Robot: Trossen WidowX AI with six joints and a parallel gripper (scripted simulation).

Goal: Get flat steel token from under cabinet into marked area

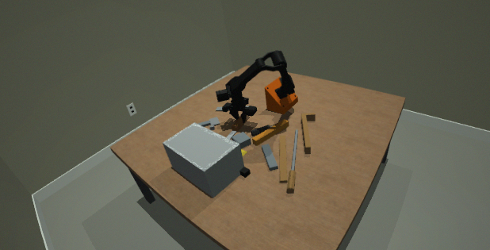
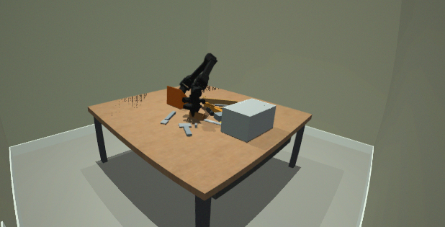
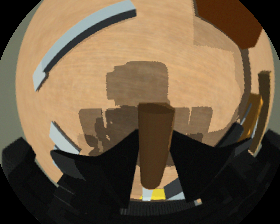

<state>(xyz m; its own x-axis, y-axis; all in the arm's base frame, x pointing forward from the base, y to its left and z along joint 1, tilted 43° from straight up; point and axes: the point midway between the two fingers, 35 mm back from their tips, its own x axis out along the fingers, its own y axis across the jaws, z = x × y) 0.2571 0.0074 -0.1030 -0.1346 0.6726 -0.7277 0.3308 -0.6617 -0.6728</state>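
The grey block lies 12 cm ahead of my gripper tip, 13 cm to the left of it and 1 cm above it. Also, from my gripper tip: wooden stick: 7 cm ahead, 36 cm to the left; orange bar: 2 cm behind, 20 cm to the left, 1 cm above; grey t-piece: 12 cm ahead, 16 cm to the right.
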